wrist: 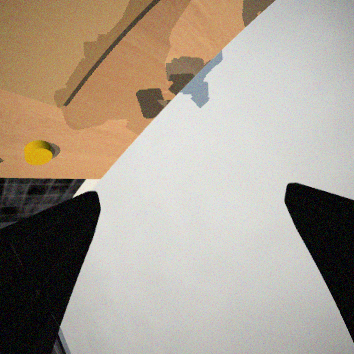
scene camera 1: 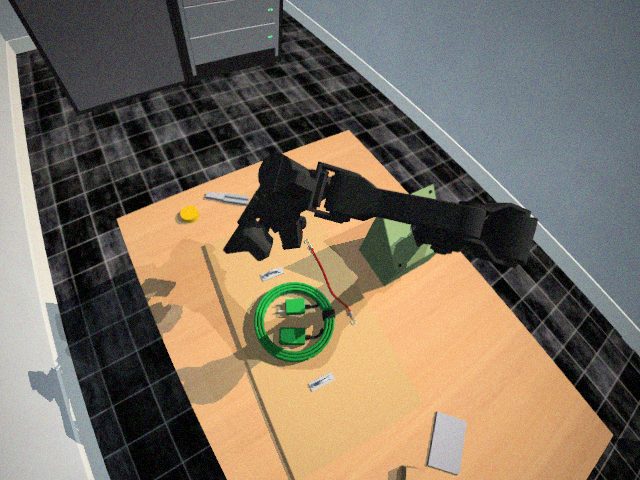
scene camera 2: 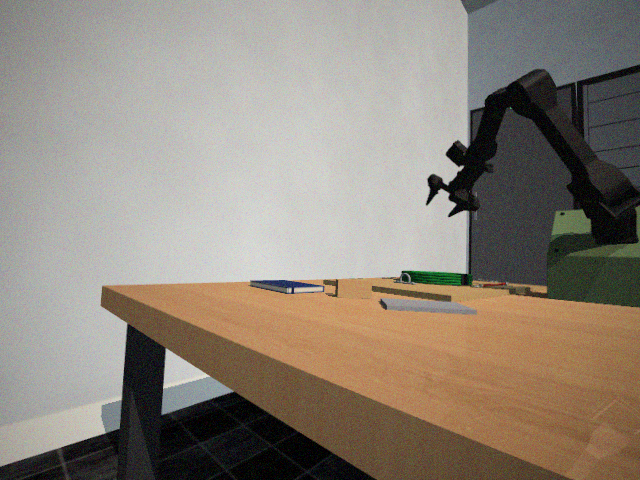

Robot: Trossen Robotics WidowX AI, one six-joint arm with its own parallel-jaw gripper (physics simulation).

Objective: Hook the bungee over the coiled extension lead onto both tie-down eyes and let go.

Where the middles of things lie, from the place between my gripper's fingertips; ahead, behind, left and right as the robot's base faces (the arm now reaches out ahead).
Labels:
My hand is 6 cm past the green coiled extension lead (scene camera 1: 288,335), 16 cm to the right of it and 23 cm above it. The rest, counted from my hand: grey pad (scene camera 1: 447,443) (20 cm behind, 61 cm to the left, 25 cm below).

